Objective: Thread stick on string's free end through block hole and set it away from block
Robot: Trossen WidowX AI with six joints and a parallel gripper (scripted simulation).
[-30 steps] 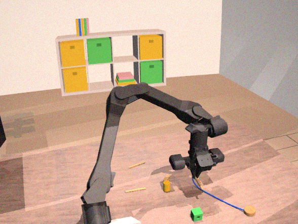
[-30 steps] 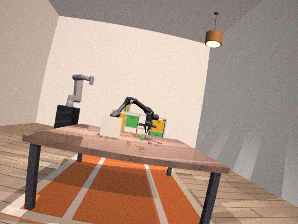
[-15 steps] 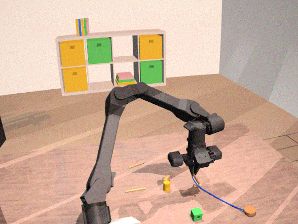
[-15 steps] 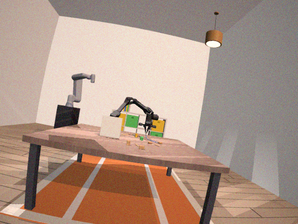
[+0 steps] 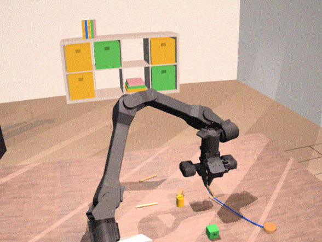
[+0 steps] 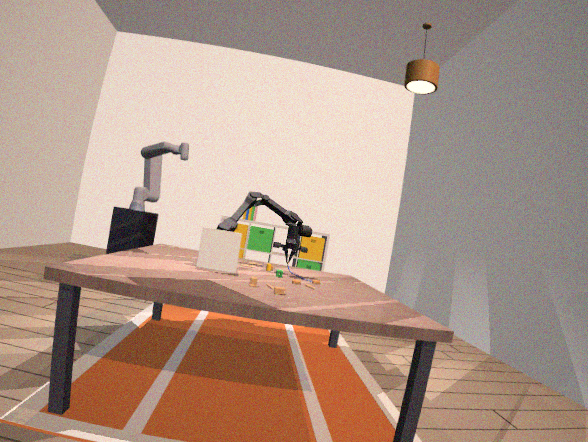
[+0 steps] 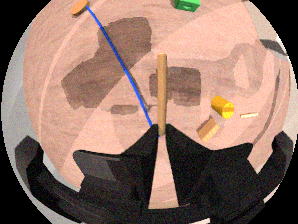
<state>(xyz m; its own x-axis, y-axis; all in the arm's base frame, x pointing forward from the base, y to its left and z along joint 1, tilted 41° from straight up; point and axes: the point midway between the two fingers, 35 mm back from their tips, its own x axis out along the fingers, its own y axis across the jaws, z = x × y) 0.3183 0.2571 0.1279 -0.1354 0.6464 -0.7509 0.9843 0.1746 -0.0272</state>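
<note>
My gripper tip is 100 mm past the yellow cylinder, 20 mm to the left of it and 40 mm above it. From my gripper tip the other things lie so: green block 20 mm behind, 180 mm to the right, 40 mm below; round wooden button 160 mm ahead, 190 mm to the right, 50 mm below; thin wooden stick 20 mm to the right.
</note>
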